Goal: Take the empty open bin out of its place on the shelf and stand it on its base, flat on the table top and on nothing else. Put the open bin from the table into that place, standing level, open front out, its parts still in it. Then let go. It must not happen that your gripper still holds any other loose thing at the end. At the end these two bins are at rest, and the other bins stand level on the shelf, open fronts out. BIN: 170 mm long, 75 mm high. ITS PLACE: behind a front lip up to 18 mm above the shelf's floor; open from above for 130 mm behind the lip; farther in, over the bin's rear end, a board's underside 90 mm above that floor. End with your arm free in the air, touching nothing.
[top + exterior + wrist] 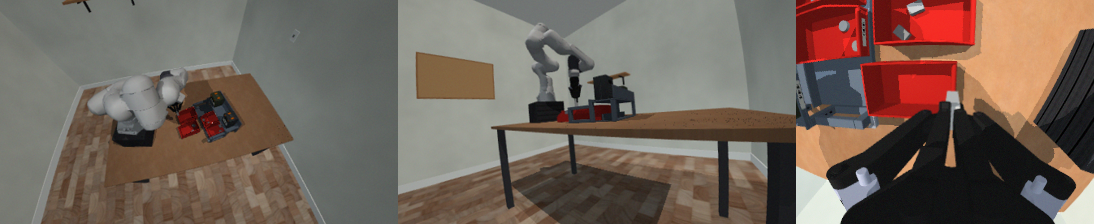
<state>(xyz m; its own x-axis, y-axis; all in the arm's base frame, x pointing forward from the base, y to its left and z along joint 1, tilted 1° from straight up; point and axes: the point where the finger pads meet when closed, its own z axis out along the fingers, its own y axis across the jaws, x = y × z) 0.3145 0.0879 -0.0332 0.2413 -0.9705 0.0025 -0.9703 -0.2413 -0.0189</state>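
Right now my hand is 200 mm short of the grey shelf lip, 130 mm above it and 70 mm to the left of it. The rest, counted from my hand: black box (410 mm ahead, 140 mm to the right, 20 mm above).
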